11 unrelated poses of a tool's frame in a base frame.
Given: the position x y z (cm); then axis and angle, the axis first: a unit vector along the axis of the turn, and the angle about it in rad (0 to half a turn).
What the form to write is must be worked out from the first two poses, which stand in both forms.
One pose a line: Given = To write
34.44, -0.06, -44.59, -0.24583, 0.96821, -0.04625, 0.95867 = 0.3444, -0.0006, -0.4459, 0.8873, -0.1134, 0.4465, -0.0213
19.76, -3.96, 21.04, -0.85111, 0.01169, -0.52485, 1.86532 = 0.1976, -0.0396, 0.2104, 0.5957, -0.6836, 0.0094, -0.4216
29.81, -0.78, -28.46, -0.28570, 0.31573, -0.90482, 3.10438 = 0.2981, -0.0078, -0.2846, 0.0186, -0.2856, 0.3157, -0.9047
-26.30, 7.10, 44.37, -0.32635, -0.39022, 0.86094, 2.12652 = -0.2630, 0.0710, 0.4437, 0.4860, -0.2852, -0.3410, 0.7524
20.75, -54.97, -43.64, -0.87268, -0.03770, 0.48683, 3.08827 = 0.2075, -0.5497, -0.4364, 0.0267, -0.8724, -0.0377, 0.4867
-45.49, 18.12, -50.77, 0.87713, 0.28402, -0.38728, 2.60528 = -0.4549, 0.1812, -0.5077, 0.2650, 0.8458, 0.2739, -0.3734
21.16, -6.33, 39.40, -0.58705, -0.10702, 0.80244, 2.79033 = 0.2116, -0.0633, 0.3940, 0.1747, -0.5780, -0.1054, 0.7901
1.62, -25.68, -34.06, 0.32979, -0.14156, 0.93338, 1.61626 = 0.0162, -0.2568, -0.3406, 0.6909, 0.2384, -0.1023, 0.6748
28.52, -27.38, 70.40, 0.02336, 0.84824, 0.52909, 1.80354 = 0.2852, -0.2738, 0.7040, 0.6202, 0.0183, 0.6654, 0.4150
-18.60, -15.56, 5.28, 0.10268, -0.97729, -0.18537, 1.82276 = -0.1860, -0.1556, 0.0528, 0.6127, 0.0812, -0.7724, -0.1465
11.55, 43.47, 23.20, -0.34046, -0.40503, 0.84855, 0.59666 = 0.1155, 0.4347, 0.2320, 0.9558, -0.1001, -0.1190, 0.2494
